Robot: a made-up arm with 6 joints.
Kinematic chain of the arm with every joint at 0, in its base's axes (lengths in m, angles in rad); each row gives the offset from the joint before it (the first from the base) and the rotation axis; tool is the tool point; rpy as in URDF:
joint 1: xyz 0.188 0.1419 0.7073 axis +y
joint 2: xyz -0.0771 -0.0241 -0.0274 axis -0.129 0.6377 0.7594
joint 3: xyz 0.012 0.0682 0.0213 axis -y
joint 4: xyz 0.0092 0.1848 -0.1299 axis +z
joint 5: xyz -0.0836 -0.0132 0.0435 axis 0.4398 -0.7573 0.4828
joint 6: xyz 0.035 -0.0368 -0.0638 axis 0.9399 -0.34 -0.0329
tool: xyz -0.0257 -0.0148 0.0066 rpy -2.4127 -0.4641 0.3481
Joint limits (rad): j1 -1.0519..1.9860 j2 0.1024..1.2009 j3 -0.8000..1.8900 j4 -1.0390..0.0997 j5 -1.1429..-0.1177 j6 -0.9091..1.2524
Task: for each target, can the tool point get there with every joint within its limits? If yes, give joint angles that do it. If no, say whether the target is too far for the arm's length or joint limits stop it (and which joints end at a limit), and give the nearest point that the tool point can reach.
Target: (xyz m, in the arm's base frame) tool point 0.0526 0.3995 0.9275
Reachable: yes | joints 1.7029 0.7901 1.4690 -0.9198 -0.5474 -0.1587
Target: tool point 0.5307 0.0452 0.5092
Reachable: no: joint limits stop it (at a limit: joint 1, joint 2, joint 4, joint 6) | nearest point 0.3263 0.2865 0.5695 | short by 0.322 m
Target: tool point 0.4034 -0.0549 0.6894
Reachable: no: joint limits stop it (at a limit: joint 1, joint 2, joint 3, joint 4) | nearest point 0.4141 0.1310 0.8760 | short by 0.264 m
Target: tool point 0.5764 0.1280 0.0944
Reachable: no: too far | nearest point 0.2247 0.2702 0.3999 | short by 0.487 m
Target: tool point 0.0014 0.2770 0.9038
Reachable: yes | joints 1.5370 0.5783 0.9217 -0.1108 -1.0163 0.7220
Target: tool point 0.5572 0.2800 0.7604
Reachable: no: joint limits stop it (at a limit: joint 1, joint 2, joint 3, joint 5) | nearest point 0.4692 0.1958 0.9097 | short by 0.193 m
